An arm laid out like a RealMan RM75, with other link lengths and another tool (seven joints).
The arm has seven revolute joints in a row. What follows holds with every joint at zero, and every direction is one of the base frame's.
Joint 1 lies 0.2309 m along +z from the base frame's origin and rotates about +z.
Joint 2 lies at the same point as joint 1 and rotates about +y.
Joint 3 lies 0.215 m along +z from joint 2 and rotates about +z.
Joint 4 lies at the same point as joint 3 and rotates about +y.
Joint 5 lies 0.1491 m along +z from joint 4 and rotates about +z.
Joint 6 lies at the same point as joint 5 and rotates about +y.
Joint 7 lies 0.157 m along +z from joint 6 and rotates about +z.
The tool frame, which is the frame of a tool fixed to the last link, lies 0.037 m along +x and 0.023 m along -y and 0.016 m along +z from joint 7; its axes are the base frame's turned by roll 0.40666, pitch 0 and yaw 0.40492 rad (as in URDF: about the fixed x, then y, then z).
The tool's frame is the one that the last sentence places.
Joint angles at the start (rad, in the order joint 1, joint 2, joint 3, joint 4, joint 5, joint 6, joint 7):
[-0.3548 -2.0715 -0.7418 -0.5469 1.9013 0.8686 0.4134]
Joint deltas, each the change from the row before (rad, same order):
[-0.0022 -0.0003 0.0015 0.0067 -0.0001 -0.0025 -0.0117]
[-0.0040 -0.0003 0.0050 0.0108 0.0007 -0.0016 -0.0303]
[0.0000 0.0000 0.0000 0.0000 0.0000 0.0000 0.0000]
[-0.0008 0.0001 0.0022 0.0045 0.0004 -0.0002 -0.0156]
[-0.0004 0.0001 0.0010 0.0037 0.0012 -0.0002 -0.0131]
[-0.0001 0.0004 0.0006 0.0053 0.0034 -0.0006 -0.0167]
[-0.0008 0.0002 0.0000 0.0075 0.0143 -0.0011 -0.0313]
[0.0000 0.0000 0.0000 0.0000 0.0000 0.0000 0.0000]
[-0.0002 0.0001 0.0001 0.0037 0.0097 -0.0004 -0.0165]
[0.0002 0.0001 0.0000 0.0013 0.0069 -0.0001 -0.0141]
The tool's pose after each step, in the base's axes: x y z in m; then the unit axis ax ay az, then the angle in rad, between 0 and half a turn. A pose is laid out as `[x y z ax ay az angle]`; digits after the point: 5 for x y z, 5 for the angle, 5 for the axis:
[-0.23655 0.32158 0.03414 -0.97445 -0.21821 -0.05325 1.31226]
[-0.23847 0.32183 0.03364 -0.97093 -0.23192 -0.05923 1.32037]
[-0.23847 0.32183 0.03364 -0.97093 -0.23192 -0.05923 1.32037]
[-0.23964 0.32173 0.03359 -0.96884 -0.23970 -0.06243 1.32379]
[-0.24066 0.32163 0.03365 -0.96704 -0.24616 -0.06507 1.32636]
[-0.24211 0.32145 0.03377 -0.96500 -0.25335 -0.06770 1.32979]
[-0.24300 0.32142 0.03331 -0.96205 -0.26206 -0.07611 1.33909]
[-0.24300 0.32142 0.03331 -0.96205 -0.26206 -0.07611 1.33909]
[-0.24316 0.32137 0.03288 -0.96081 -0.26517 -0.08086 1.34485]
[-0.24318 0.32131 0.03258 -0.95920 -0.26934 -0.08592 1.34953]

